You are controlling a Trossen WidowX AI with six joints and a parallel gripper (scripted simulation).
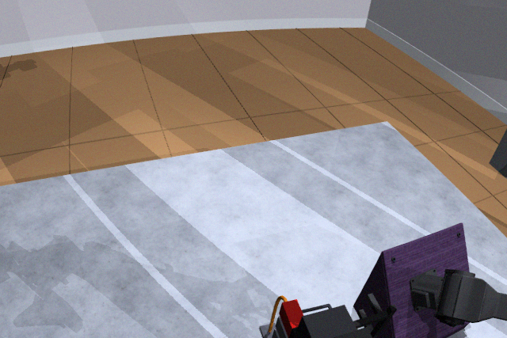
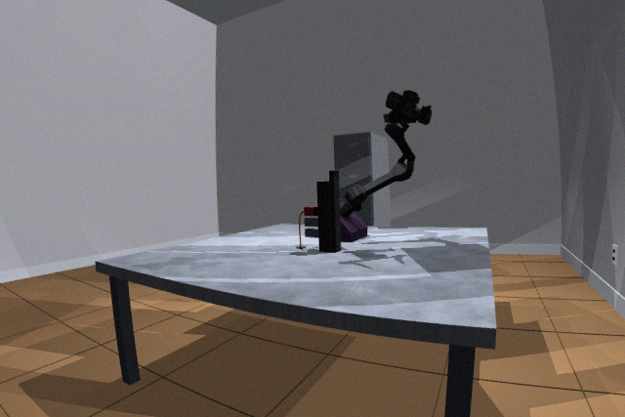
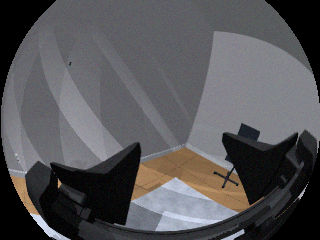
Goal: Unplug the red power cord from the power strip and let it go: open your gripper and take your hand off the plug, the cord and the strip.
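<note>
My gripper tip is now 440 mm to the left of the red plug and 380 mm above it.
</note>
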